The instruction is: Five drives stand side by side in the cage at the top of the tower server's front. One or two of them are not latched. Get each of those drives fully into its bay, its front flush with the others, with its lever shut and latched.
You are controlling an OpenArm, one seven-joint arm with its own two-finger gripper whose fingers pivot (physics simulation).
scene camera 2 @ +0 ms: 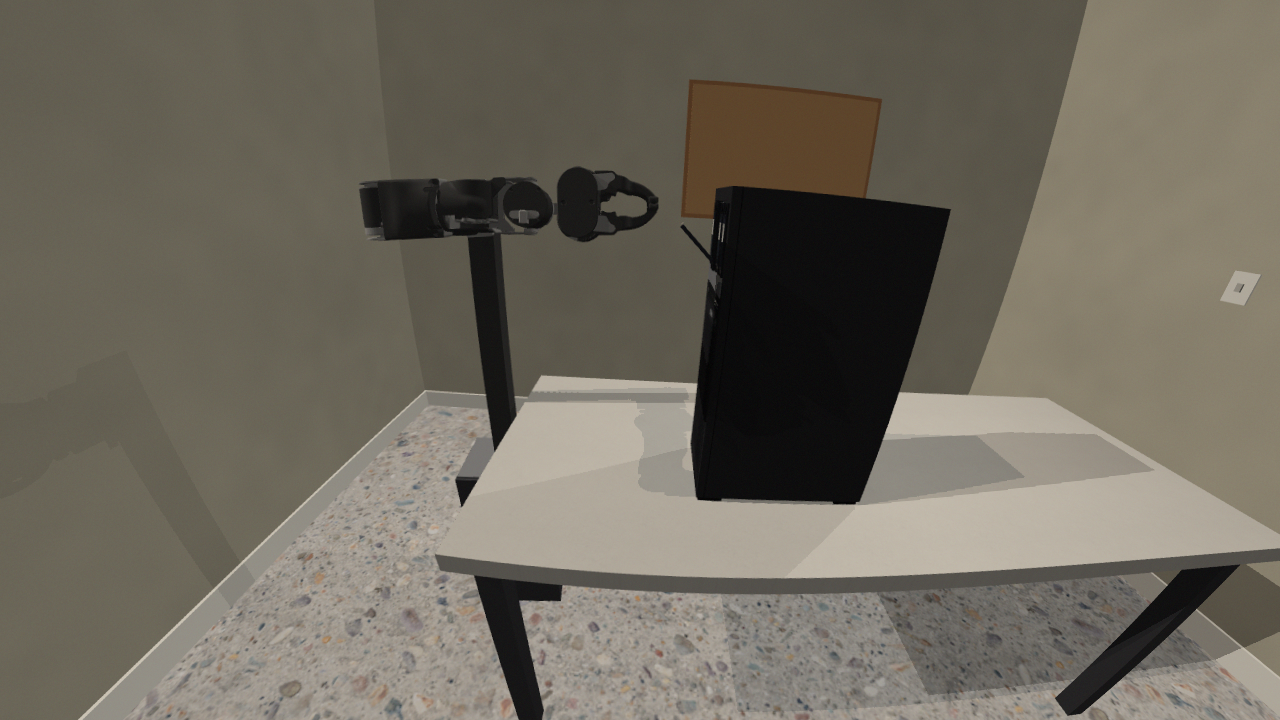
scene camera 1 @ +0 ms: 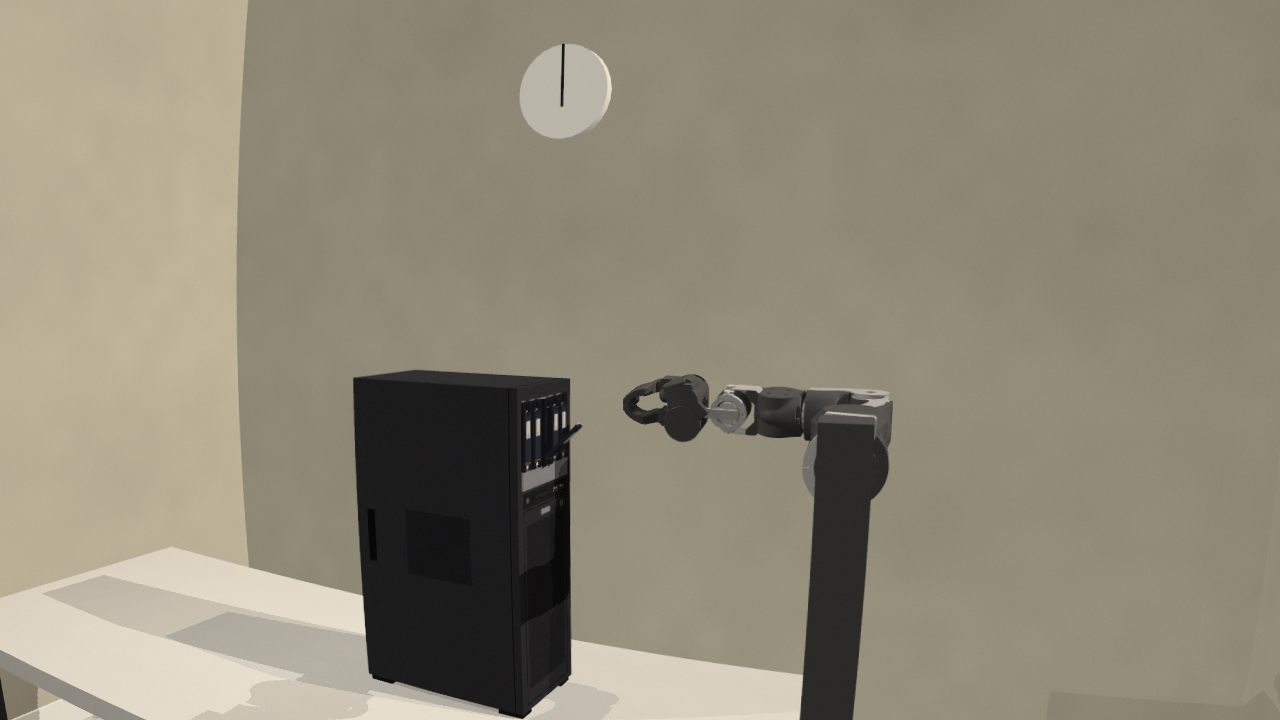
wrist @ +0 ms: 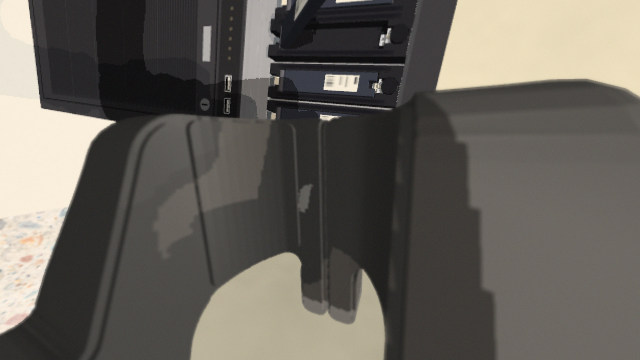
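The black tower server (scene camera 1: 438,501) (scene camera 2: 805,358) (wrist: 430,50) stands upright with its drive cage at the top of its front. The middle drive (wrist: 350,39) has its lever (scene camera 1: 570,436) (scene camera 2: 696,242) (wrist: 301,22) swung out, slanting up and away from the front. I cannot tell whether this drive's body is flush. A neighbouring drive (wrist: 305,82) has its lever flat against its front. Another drive beyond it is mostly hidden by the fingers in the wrist view. My gripper (scene camera 1: 625,406) (scene camera 2: 655,204) (wrist: 338,214) is shut and empty, a short distance in front of the cage, apart from the lever.
The server stands on a white table (scene camera 1: 698,671) (scene camera 2: 626,537). The arm's dark post (scene camera 1: 836,573) (scene camera 2: 490,340) rises at the table's end, facing the server's front. A corkboard (scene camera 2: 778,143) and a round clock (scene camera 1: 581,98) hang on the walls.
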